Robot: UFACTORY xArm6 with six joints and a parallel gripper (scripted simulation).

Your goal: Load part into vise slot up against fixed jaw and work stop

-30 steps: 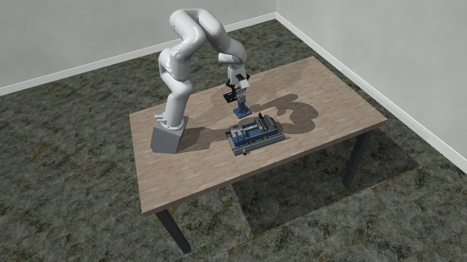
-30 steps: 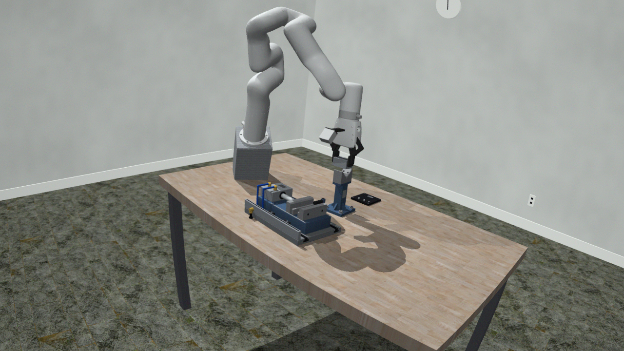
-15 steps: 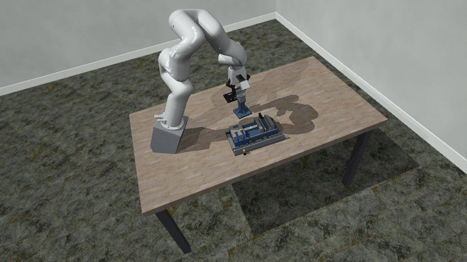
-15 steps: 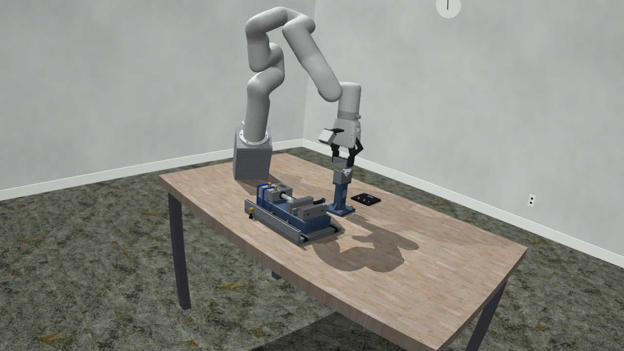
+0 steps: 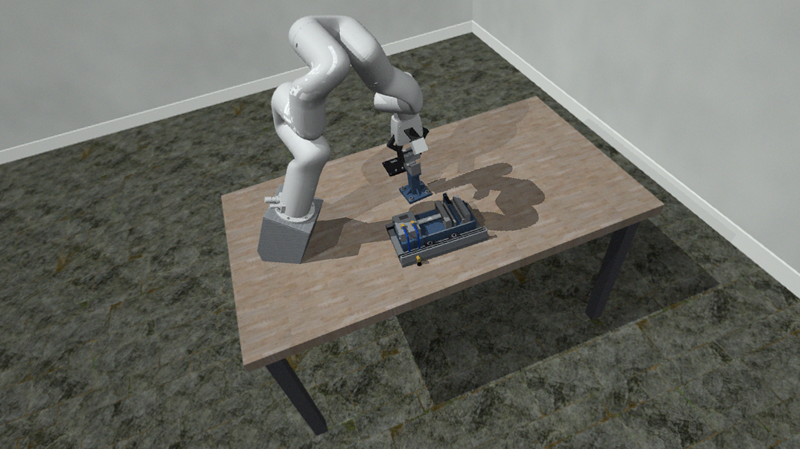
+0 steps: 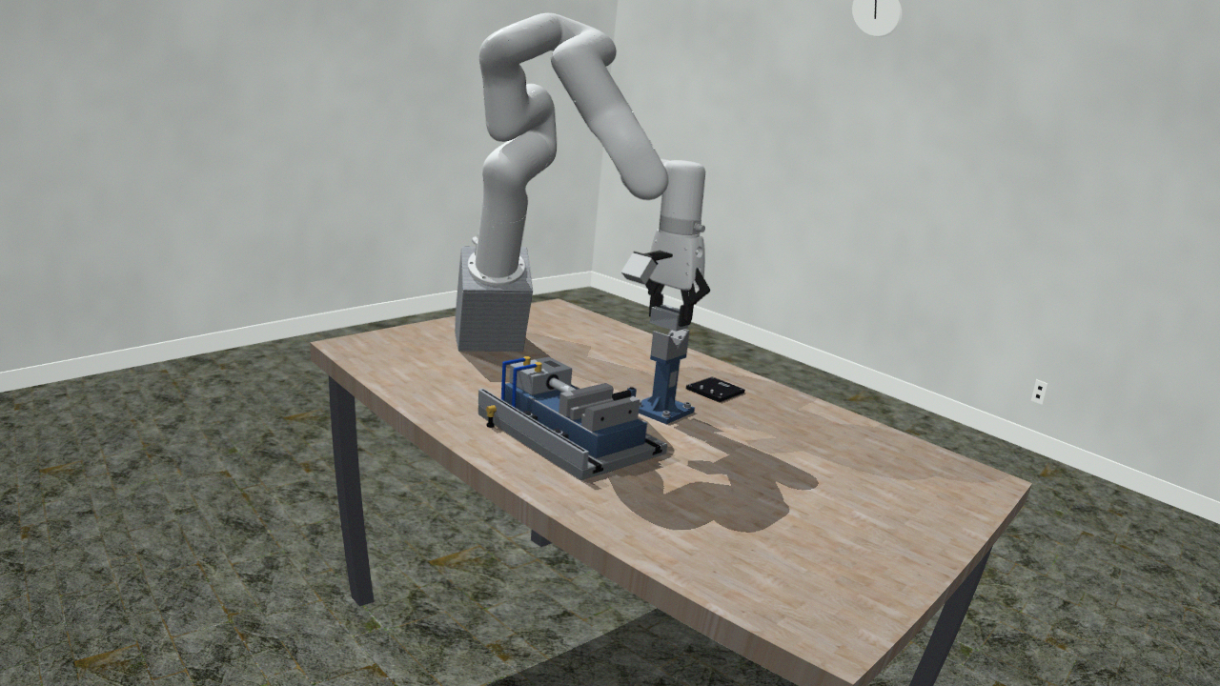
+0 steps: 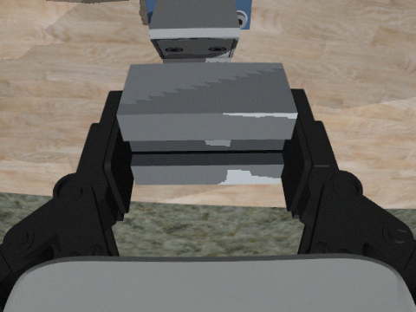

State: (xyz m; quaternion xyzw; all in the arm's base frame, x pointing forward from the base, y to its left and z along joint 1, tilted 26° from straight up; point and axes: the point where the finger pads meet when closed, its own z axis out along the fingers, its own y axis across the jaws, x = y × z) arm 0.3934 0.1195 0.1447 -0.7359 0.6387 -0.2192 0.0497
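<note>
Right now the blue v-block stand is 140 mm below my hand. Also, from my hand: cylinder rod 30 mm behind, 220 mm to the right, 120 mm below; then dark work stop rod 60 mm ahead, 170 mm to the right, 110 mm below; then grey block right at my hand.
</note>
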